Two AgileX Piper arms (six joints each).
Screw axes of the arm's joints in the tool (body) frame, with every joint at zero. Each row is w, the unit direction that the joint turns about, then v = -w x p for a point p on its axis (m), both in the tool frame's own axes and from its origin. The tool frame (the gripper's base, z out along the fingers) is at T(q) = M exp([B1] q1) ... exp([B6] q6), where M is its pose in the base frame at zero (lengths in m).
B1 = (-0.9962, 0, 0.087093, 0, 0.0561, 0)
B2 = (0, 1, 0, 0.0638, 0, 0.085)
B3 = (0, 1, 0, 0.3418, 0, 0.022)
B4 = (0, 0, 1, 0, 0, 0)
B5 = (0, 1, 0, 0.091, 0, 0)
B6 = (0, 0, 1, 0, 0, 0)
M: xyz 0.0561 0 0.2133 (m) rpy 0 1.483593 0 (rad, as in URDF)
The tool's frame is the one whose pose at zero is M.
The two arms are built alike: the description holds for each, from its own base.
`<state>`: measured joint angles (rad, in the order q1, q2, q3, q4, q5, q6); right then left.
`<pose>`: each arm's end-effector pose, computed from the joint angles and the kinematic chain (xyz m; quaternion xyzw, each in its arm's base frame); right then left.
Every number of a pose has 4 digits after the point. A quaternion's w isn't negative.
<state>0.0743 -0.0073 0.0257 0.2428 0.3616 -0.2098 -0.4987 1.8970 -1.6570 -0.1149 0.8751 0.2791</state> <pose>0.0523 0.0117 0.1734 -0.0481 0.7980 0.0616 0.5975 0.3696 -0.2104 0.2844 0.3428 0.8989 -0.0813 0.2603</pose>
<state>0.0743 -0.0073 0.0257 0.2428 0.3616 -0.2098 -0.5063 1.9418 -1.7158 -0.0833 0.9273 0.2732</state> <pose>0.0523 0.0117 0.1734 -0.0481 0.7980 0.0616 0.5975 0.3764 -0.2156 0.2800 0.3529 0.9010 -0.0672 0.2433</pose>
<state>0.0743 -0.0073 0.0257 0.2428 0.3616 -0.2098 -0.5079 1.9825 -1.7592 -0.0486 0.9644 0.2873</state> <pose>0.0523 0.0117 0.1734 -0.0481 0.7980 0.0616 0.5975 0.3836 -0.2177 0.2732 0.3683 0.8998 -0.0481 0.2290</pose>
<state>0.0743 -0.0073 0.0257 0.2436 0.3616 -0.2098 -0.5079 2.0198 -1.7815 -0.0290 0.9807 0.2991</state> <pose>0.0523 0.0117 0.1734 -0.0479 0.7980 0.0620 0.5975 0.3897 -0.2194 0.2624 0.3783 0.8996 -0.0361 0.2151</pose>
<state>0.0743 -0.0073 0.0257 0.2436 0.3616 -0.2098 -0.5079 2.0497 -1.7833 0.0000 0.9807 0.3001</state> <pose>0.0523 0.0117 0.1734 -0.0479 0.7980 0.0620 0.5975 0.3944 -0.2195 0.2495 0.3848 0.9002 -0.0212 0.2029</pose>
